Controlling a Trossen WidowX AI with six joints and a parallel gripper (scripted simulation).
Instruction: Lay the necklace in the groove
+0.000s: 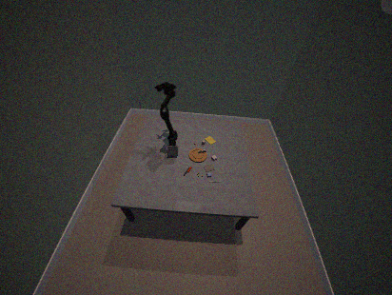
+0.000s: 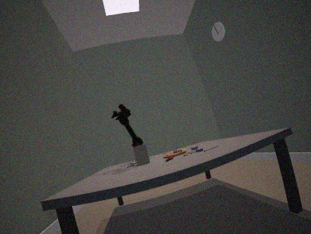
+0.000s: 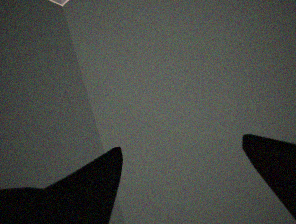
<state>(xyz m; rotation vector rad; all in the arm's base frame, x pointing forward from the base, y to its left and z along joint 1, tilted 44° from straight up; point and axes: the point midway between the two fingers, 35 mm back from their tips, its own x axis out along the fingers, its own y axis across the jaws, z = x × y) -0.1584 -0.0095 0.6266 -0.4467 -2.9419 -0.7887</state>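
The yellow object lies 660 mm ahead of my gripper tip, 540 mm below it and 140 mm to the right of it. Round my gripper tip: red tool: 630 mm to the right, 540 mm below, 480 mm ahead; bluish piece: 700 mm ahead, 650 mm to the right, 530 mm below; grey flat piece: 690 mm ahead, 550 mm to the right, 540 mm below.
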